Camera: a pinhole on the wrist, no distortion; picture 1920 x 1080 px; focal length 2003.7 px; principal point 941.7 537.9 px. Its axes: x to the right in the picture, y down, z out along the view. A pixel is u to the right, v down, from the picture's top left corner.
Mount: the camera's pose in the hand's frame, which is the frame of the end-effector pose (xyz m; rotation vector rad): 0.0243 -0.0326 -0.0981 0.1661 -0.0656 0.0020
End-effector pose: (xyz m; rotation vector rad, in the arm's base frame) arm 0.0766 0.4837 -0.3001 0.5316 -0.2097 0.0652
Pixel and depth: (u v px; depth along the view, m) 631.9 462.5 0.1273
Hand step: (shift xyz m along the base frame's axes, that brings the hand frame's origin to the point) -0.0013 -0.0630 -0.0086
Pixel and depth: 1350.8 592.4 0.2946
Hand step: 0.0363 -0.1632 0.1433
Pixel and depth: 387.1 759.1 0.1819
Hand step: -0.0468 -0.0782 0.0387
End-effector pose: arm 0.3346 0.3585 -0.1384 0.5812 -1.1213 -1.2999
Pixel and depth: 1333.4 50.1 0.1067
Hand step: -0.0420 -0.0530 -0.0517
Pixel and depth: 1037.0 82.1 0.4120
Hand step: -0.3487 0.0078 -0.0441
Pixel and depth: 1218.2 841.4 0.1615
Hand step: -0.0786 -0.0262 0.0074
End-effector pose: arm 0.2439 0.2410 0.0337 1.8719 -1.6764 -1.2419
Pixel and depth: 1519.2 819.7 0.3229
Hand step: -0.1617 -0.0098 -0.1977
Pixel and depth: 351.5 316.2 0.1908
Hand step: -0.0071 0.0859 -0.0922
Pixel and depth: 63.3 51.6 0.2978
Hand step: -0.0294 0.2043 -0.1635
